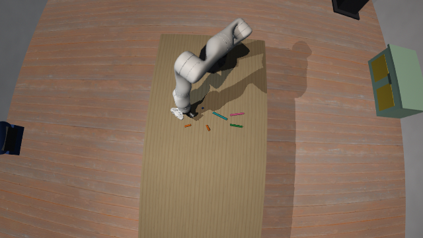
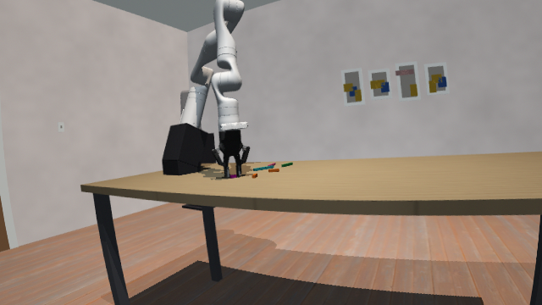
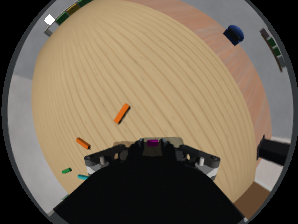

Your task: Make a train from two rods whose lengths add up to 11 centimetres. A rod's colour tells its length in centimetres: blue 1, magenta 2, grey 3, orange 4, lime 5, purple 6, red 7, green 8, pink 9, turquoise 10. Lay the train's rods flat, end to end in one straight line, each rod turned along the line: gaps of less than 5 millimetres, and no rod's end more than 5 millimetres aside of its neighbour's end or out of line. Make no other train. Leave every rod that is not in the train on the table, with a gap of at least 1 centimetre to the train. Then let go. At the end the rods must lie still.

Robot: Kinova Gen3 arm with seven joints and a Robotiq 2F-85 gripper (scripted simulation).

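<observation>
Right now my hand is 2 cm above the magenta rod. The rest, counted from my hand: pink rod (5 cm behind, 32 cm to the left, 2 cm below); turquoise rod (2 cm behind, 21 cm to the left, 2 cm below); blue rod (5 cm behind, 9 cm to the left, 2 cm below).
</observation>
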